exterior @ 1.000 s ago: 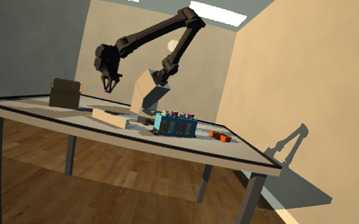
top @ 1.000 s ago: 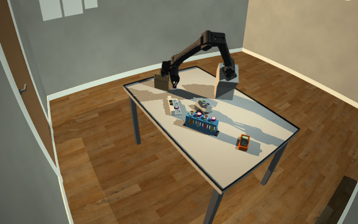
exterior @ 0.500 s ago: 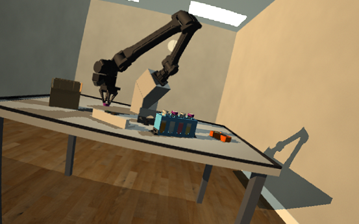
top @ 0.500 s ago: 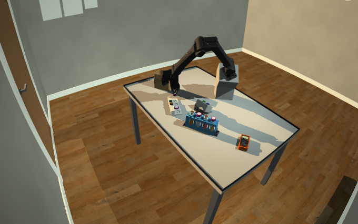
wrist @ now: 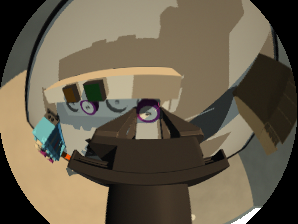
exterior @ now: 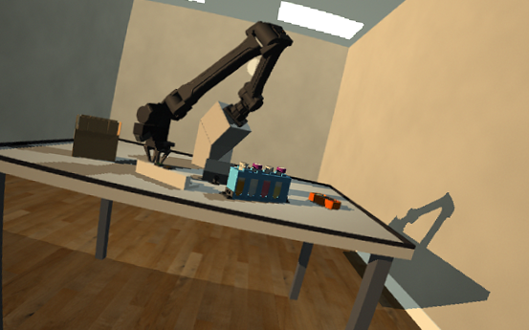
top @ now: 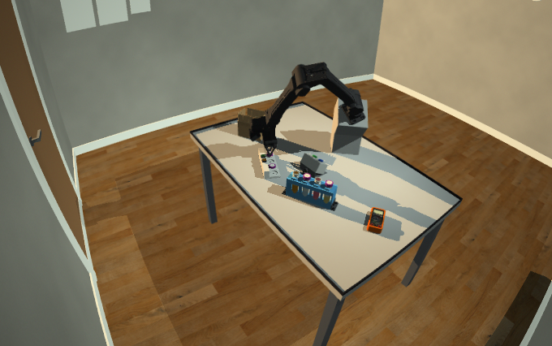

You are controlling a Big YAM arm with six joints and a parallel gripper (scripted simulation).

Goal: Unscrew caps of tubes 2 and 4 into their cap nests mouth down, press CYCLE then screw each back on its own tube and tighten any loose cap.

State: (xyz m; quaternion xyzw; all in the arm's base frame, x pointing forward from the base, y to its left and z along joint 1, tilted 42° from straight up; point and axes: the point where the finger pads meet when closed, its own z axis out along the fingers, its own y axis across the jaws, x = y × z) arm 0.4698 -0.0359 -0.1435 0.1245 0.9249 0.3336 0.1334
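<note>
Right now the green ready key is 19 cm behind my hand, 15 cm to the left of it and 3 cm above it. From my hand the other things lie so: blue cycle key (21 cm behind, 20 cm to the left, 3 cm above); beige key housing (18 cm behind, 18 cm to the left, 2 cm above); cardboard box (2 cm ahead, 27 cm to the right, 3 cm above).
</note>
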